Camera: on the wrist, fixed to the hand. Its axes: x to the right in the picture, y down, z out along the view.
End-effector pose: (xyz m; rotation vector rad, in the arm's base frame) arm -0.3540 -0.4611 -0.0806 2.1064 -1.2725 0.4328
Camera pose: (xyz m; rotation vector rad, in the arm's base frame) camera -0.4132 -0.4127 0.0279 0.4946 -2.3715 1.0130
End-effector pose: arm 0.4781 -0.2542 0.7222 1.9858 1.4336 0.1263
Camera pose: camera 0.4883 -0.2146 0.8485 2.4139 -0.2728 1.1435
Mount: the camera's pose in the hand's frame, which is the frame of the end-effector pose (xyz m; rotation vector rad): 0.0009 0.0734 -0.1106 -0.2435 0.2569 1.5234
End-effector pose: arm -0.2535 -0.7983 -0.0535 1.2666 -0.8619 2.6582
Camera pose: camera -0.3525 -0.8030 -0.1418 0.0103 1.3918 -1.5943
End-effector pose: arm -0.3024 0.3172 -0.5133 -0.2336 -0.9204 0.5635
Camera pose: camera -0.2394 0.3838 -0.6093 -1.2393 -0.4059 1.7573
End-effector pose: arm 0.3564 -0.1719 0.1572 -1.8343 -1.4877 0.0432
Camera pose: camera 0.4688 -0.2317 0.1947 -2.5998 0.3323 0.3429
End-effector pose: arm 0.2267 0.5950 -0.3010 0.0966 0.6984 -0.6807
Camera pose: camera 0.2097 0.6852 -0.3969 0.4353 0.7336 0.8866
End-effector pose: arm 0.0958 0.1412 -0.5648 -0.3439 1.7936 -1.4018
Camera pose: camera 0.0333 0.2411 -0.6259 0.9638 1.6561 -0.1232
